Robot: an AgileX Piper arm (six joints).
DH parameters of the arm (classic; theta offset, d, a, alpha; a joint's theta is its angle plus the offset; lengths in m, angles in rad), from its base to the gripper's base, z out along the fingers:
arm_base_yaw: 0 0.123 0 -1.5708
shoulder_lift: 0.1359 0 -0.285 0
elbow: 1.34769 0 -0.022 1.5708
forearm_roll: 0 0.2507 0 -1.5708
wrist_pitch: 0 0 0 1.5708
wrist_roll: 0 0.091 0 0
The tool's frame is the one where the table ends.
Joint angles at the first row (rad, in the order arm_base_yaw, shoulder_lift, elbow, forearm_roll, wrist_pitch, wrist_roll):
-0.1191 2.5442 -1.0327 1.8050 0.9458 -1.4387
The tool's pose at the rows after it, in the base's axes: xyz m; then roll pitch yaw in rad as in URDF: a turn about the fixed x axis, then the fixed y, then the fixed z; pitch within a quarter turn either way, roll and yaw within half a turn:
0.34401, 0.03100, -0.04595, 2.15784, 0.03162, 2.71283
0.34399, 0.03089, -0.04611, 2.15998, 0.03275, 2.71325
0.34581, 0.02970, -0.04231, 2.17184, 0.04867, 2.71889
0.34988, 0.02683, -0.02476, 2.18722, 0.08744, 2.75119
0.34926, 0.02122, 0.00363, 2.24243, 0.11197, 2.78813
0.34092, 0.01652, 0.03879, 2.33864, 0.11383, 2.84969
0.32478, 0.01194, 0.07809, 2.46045, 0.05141, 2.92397
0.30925, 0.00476, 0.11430, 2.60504, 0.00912, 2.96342
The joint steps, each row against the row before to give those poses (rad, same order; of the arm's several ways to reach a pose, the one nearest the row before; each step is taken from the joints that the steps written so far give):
-0.0001 0.0021 0.0000 0.0000 -0.0020 -0.0013
0.0000 0.0000 0.0001 0.0000 -0.0022 -0.0012
-0.0008 -0.0148 0.0000 -0.0082 -0.0153 -0.0003
-0.0056 -0.0596 0.0055 -0.0541 -0.0222 0.0215
-0.0098 -0.1080 0.0289 -0.1067 -0.0548 0.0812
-0.0036 -0.1436 0.0410 -0.1966 -0.0667 0.1655
0.0000 -0.1609 0.0282 -0.3339 -0.0087 0.3150
0.0037 -0.1470 0.0091 -0.3171 0.0293 0.2983

